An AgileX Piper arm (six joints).
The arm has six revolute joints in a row. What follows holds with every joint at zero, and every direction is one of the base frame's.
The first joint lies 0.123 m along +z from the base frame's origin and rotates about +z.
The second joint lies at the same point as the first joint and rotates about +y.
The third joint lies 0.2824 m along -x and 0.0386 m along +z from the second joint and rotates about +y.
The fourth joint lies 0.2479 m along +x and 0.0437 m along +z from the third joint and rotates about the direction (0.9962, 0, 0.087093).
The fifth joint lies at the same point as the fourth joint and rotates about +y.
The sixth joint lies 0.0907 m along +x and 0.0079 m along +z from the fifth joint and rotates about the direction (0.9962, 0, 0.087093).
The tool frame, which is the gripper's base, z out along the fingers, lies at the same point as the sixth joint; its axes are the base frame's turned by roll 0, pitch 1.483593 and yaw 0 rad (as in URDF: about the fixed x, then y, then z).
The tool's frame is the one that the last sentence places.
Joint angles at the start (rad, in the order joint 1, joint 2, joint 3, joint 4, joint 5, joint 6): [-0.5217 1.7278 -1.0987 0.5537 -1.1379 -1.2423]
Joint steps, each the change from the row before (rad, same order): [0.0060 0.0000 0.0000 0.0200 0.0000 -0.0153]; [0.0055 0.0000 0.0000 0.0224 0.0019 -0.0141]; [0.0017 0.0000 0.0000 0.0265 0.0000 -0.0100]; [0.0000 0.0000 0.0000 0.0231 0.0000 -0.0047]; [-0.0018 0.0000 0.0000 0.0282 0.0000 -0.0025]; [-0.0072 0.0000 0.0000 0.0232 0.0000 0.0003]
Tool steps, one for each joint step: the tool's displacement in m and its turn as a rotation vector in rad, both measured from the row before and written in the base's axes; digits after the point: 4 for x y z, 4 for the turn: [0.0003 0.0008 -0.0008 0.0085 0.0037 -0.0111]; [0.0001 0.0006 -0.0010 0.0122 0.0030 -0.0112]; [-0.0011 -0.0007 -0.0011 0.0159 -0.0029 -0.0162]; [-0.0013 -0.0011 -0.0010 0.0155 -0.0057 -0.0138]; [-0.0019 -0.0018 -0.0012 0.0202 -0.0097 -0.0173]; [-0.0029 -0.0031 -0.0010 0.0174 -0.0100 -0.0191]
